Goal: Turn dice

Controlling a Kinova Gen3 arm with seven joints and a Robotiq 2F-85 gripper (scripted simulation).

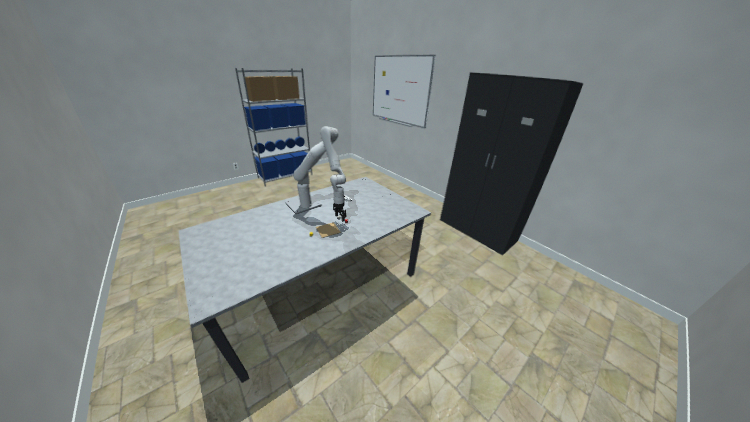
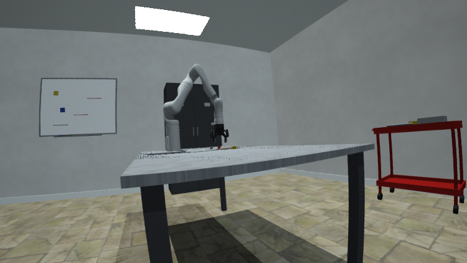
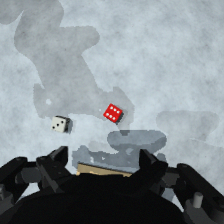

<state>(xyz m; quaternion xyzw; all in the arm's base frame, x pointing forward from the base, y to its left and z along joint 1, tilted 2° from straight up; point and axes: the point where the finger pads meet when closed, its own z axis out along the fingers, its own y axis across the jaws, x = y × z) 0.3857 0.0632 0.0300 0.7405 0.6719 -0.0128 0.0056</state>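
Now: the yellow die 20 mm behind my hand, 240 mm to the right of it and 40 mm below it. Round my hand: red die (10 mm ahead, 50 mm to the left, 40 mm below); then tan mat (10 mm ahead, 110 mm to the right, 50 mm below); then white die (60 mm behind, 40 mm to the left, 40 mm below).
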